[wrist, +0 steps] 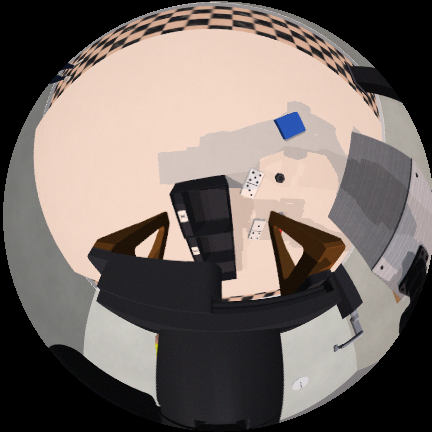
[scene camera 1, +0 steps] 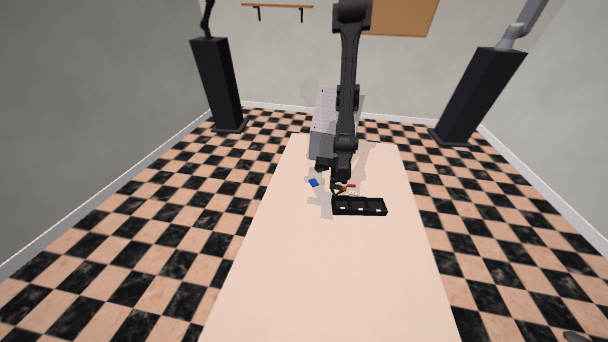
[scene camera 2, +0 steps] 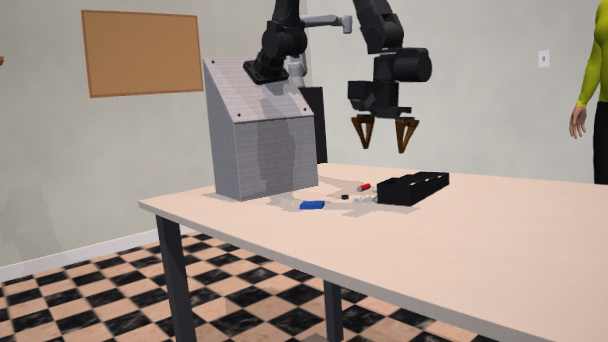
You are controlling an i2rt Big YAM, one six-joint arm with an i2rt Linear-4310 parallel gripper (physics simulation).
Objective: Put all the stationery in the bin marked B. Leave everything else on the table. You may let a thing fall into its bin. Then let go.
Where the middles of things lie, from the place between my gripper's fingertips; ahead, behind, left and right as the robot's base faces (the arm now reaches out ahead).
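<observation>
The black three-compartment bin row (scene camera 2: 408, 190) is 10 cm below my hand; it is also 12 cm to the left of my hand and 1 cm ahead of it.
</observation>
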